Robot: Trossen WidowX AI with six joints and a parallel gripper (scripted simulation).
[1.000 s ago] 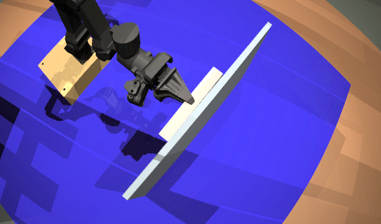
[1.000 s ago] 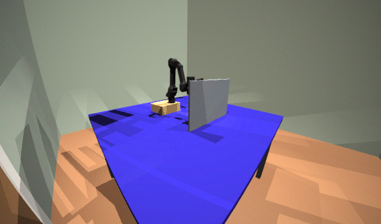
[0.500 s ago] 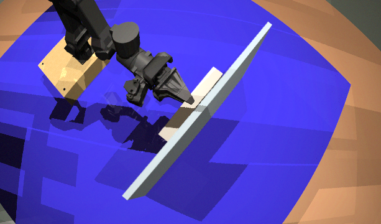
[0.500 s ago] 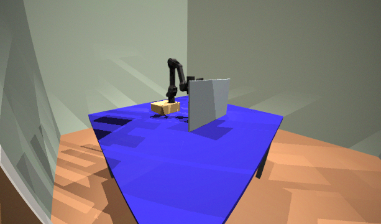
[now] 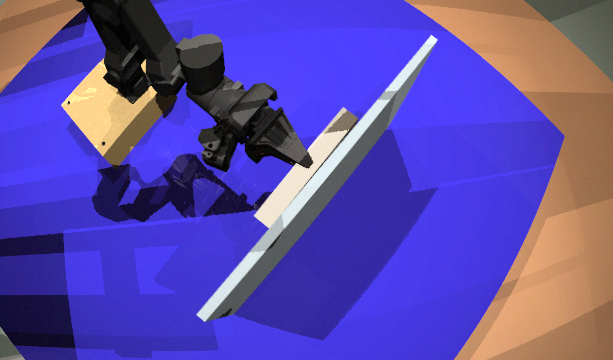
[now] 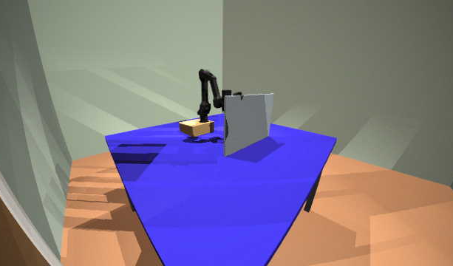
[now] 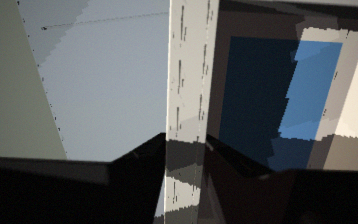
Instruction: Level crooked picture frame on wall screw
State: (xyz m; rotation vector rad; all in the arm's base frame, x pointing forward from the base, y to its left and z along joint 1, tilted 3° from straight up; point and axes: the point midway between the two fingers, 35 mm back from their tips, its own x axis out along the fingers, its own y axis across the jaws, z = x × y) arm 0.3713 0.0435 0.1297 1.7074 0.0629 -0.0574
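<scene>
Now: gripper tip 50 mm above the picture frame and 10 mm to the right of it. Also, from my gripper tip: grey wall panel (70 mm below, 20 mm ahead, 10 mm to the left).
</scene>
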